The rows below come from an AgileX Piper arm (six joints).
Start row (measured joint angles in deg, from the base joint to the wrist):
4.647 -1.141 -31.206 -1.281 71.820 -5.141
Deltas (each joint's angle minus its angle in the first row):
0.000 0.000 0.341 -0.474 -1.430 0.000
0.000 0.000 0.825 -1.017 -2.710 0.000
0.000 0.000 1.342 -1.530 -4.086 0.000
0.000 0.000 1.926 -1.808 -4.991 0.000
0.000 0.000 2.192 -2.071 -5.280 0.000
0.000 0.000 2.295 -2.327 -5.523 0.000
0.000 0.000 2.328 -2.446 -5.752 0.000
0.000 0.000 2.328 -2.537 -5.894 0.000
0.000 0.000 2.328 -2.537 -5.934 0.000
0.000 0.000 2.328 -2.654 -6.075 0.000
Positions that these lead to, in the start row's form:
4.647 -1.141 -30.865 -1.755 70.390 -5.141
4.647 -1.141 -30.381 -2.298 69.110 -5.141
4.647 -1.141 -29.864 -2.811 67.734 -5.141
4.647 -1.141 -29.280 -3.089 66.829 -5.141
4.647 -1.141 -29.014 -3.352 66.540 -5.141
4.647 -1.141 -28.911 -3.608 66.297 -5.141
4.647 -1.141 -28.878 -3.727 66.068 -5.141
4.647 -1.141 -28.878 -3.818 65.926 -5.141
4.647 -1.141 -28.878 -3.818 65.886 -5.141
4.647 -1.141 -28.878 -3.935 65.745 -5.141

